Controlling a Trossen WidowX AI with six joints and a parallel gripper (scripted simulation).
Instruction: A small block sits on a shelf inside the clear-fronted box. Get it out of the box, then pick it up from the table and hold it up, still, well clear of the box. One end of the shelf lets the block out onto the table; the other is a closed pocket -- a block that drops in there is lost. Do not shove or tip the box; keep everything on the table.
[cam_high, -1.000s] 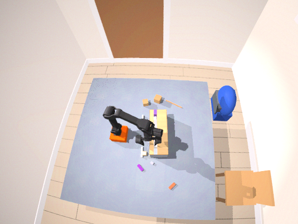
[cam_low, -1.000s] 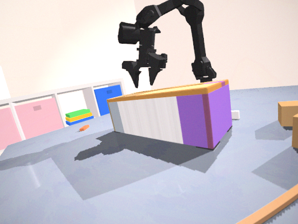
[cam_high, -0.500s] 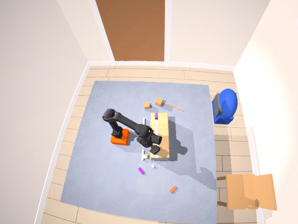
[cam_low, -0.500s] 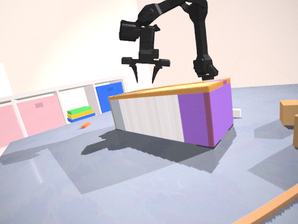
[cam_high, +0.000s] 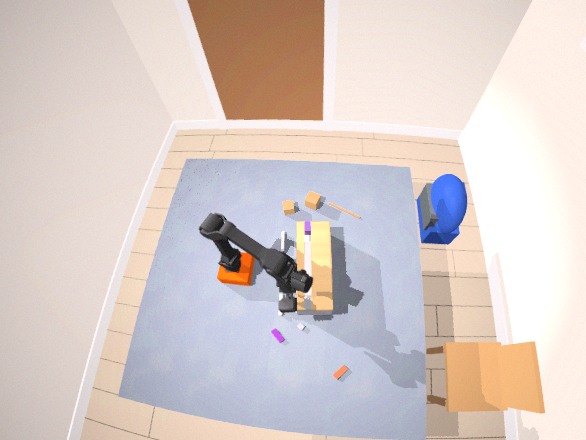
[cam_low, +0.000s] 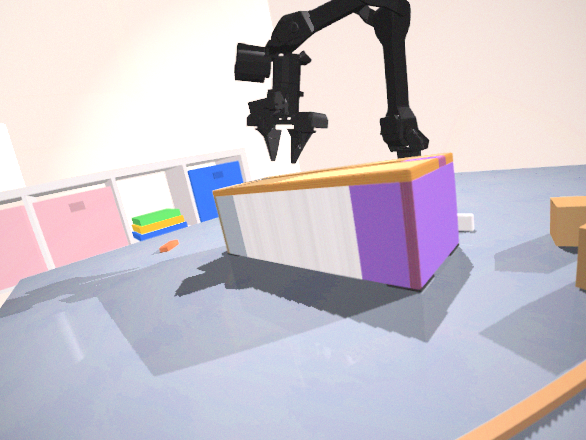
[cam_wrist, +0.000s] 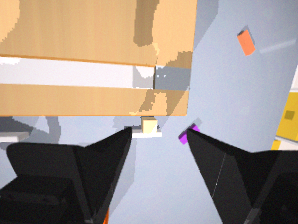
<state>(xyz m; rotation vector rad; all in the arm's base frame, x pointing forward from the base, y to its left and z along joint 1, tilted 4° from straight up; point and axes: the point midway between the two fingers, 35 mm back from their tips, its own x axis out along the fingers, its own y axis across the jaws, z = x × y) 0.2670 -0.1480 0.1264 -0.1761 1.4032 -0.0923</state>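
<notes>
Right now the tan block is 4 cm behind my gripper tip, 2 cm to the right of it and 14 cm below it. Round my gripper tip: long box: 4 cm ahead, 15 cm to the left, 9 cm below; then grey metal block: 3 cm ahead, 10 cm to the right, 15 cm below; then thin stick: 22 cm ahead, 47 cm to the left, 15 cm below.
</notes>
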